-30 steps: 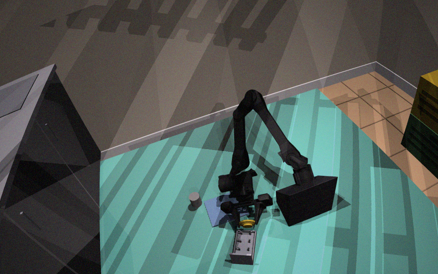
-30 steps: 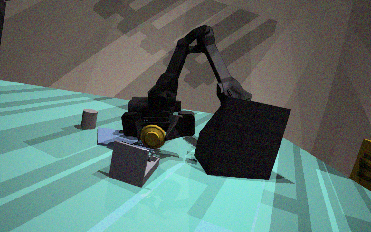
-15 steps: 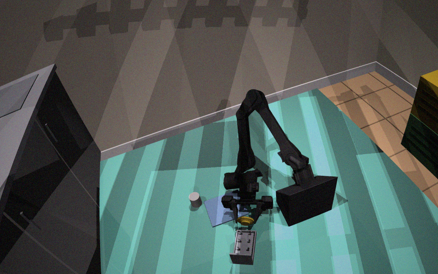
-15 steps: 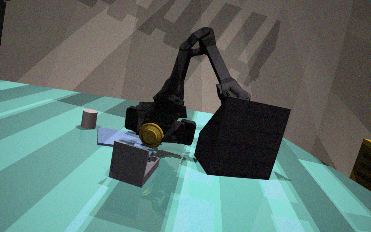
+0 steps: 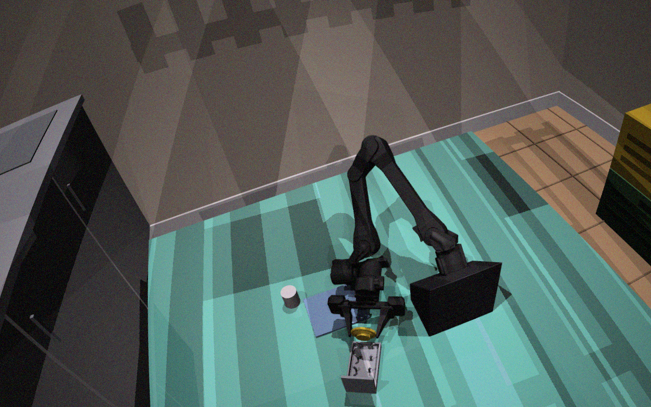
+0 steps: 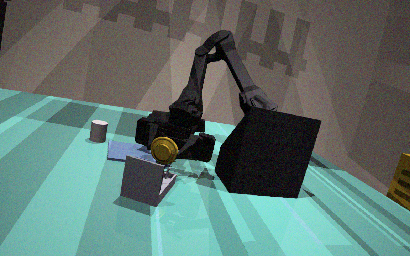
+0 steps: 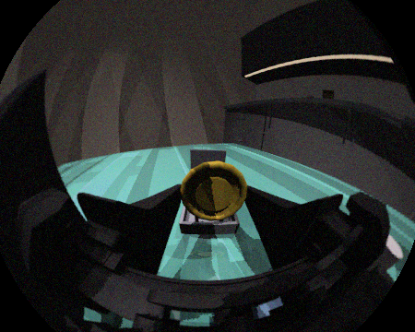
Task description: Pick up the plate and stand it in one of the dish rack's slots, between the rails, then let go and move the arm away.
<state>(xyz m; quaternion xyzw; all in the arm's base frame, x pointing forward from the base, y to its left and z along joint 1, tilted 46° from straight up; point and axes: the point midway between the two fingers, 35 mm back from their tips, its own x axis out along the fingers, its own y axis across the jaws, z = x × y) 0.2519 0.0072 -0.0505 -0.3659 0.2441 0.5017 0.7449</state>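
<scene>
The dish rack is 50 mm to the left of my gripper tip, 40 mm below it and 20 mm ahead of it. The rest, counted from my gripper tip: blue mat: 150 mm to the right, 60 mm below, 40 mm ahead; then blue spoon: 200 mm to the right, 60 mm below, 50 mm behind; then yellow plate: 10 mm to the right.
</scene>
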